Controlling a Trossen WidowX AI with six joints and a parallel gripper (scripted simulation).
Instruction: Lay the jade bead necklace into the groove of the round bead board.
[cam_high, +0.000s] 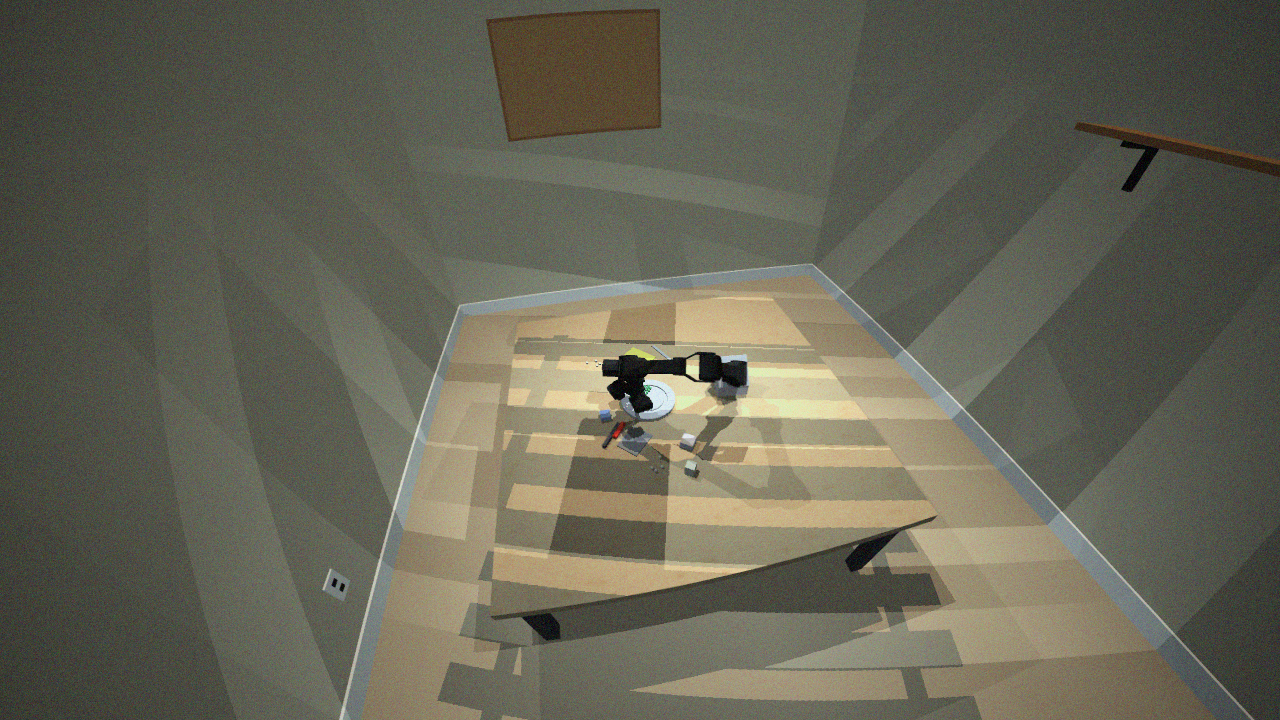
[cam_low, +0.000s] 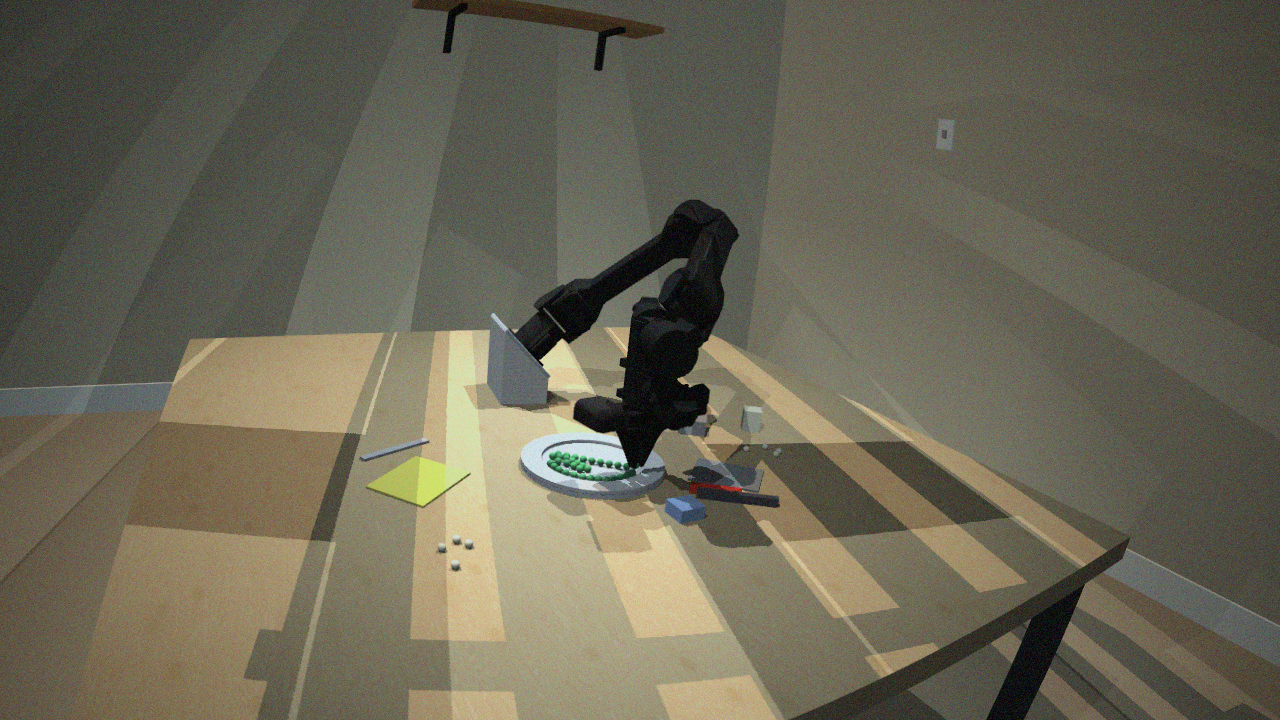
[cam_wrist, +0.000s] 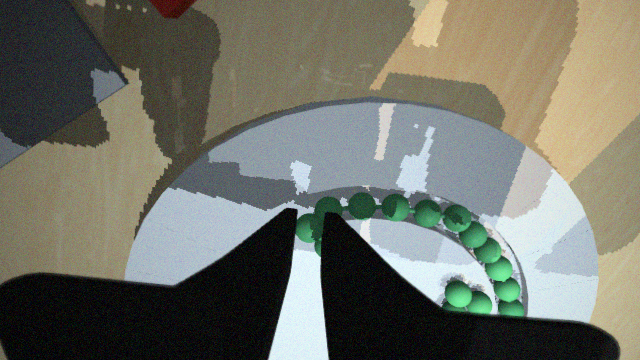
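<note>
My gripper tip is 60 mm past the round grey bead board, 30 mm to the left of it and 10 mm above it. Round my gripper tip: grey plate (40 mm ahead, 130 mm to the left, 20 mm below); blue block (110 mm ahead, 10 mm below); red and black pen (100 mm ahead, 80 mm to the left, 10 mm below).
</note>
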